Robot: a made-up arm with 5 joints. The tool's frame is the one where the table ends.
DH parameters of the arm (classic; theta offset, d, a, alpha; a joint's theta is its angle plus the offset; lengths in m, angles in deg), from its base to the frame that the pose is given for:
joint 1: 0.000 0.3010 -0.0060 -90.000
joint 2: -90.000 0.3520 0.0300 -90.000
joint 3: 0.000 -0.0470 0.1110 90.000
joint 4: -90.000 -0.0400 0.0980 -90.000
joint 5: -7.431 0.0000 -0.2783 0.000
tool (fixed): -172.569 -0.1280 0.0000 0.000
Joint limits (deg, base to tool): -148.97..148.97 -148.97..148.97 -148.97..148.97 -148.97..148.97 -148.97..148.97
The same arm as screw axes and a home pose.
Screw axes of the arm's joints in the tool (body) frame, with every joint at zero. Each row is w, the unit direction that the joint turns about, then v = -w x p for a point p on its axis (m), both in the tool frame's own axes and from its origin. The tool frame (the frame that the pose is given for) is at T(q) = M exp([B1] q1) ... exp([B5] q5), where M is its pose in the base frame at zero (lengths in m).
B1: w 0 0 1 v -0.276 0.125 0
B2: w 0 1 0 v 0.013 0 -0.131
B3: w 1 0 0 v 0 0.017 -0.076
B4: w 0 1 0 v -0.128 0 -0.178
B5: w 0 0 1 v 0.036 0.276 0
M: xyz 0.125 0.276 0.314 (m) rpy 0 0 0 (rad, as in URDF)
Joint limits (rad, base to tool): -2.6..2.6 -2.6..2.6 -2.6..2.6 -2.6..2.6 -2.6..2.6

